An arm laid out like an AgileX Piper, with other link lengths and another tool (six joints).
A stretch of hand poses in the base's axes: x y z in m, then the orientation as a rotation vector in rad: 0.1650, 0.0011, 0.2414, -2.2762, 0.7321, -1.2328; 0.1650, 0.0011, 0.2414, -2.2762, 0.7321, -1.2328; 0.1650, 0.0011, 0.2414, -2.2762, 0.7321, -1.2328; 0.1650, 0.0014, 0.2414, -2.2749, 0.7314, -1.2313; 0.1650, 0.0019, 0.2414, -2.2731, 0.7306, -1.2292; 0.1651, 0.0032, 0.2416, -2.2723, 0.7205, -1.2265; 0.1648, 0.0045, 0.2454, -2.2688, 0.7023, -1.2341; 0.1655, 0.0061, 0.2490, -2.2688, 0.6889, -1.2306; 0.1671, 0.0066, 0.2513, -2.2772, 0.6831, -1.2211; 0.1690, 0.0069, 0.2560, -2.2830, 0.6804, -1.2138; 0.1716, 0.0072, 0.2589, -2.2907, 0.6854, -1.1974; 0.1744, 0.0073, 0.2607, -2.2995, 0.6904, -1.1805; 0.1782, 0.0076, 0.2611, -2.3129, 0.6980, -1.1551; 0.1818, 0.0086, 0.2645, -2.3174, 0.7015, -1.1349; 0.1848, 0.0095, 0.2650, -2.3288, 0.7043, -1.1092
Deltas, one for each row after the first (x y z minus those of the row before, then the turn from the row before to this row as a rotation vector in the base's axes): 0.0000, 0.0000, 0.0000, 0.0000, 0.0000, 0.0000; 0.0000, 0.0000, 0.0000, 0.0000, 0.0000, 0.0000; 0.0000, 0.0003, 0.0000, 0.0017, -0.0001, 0.0012; 0.0000, 0.0005, 0.0000, 0.0024, -0.0001, 0.0015; 0.0001, 0.0013, 0.0002, 0.0007, -0.0014, 0.0081; -0.0003, 0.0013, 0.0038, -0.0037, -0.0097, 0.0106; 0.0007, 0.0016, 0.0036, -0.0001, -0.0013, 0.0106; 0.0016, 0.0005, 0.0023, -0.0025, 0.0077, 0.0061; 0.0019, 0.0003, 0.0047, -0.0012, 0.0060, 0.0036; 0.0026, 0.0003, 0.0029, 0.0029, 0.0133, 0.0010; 0.0028, 0.0001, 0.0018, 0.0022, 0.0142, 0.0009; 0.0038, 0.0003, 0.0004, 0.0030, 0.0214, 0.0012; 0.0036, 0.0010, 0.0034, 0.0068, 0.0135, 0.0034; 0.0030, 0.0009, 0.0005, 0.0038, 0.0196, 0.0048
